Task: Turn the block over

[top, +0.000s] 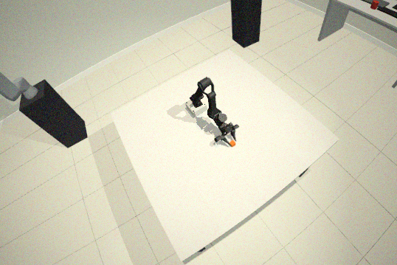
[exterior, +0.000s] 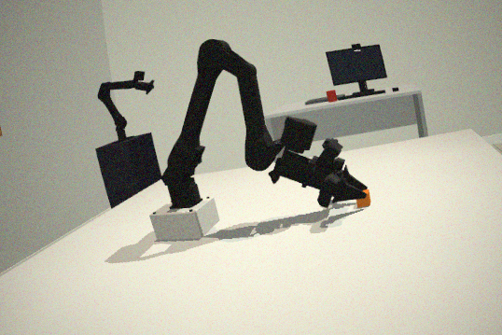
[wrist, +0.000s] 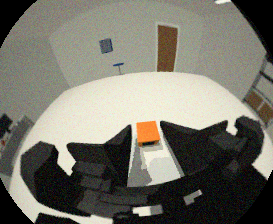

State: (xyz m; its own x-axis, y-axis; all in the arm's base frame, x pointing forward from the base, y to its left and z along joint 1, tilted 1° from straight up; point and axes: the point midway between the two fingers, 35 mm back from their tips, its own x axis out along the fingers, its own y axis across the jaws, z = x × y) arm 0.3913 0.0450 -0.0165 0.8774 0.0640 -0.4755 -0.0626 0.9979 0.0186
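The block is 10 mm behind my gripper tip and 10 mm below it.
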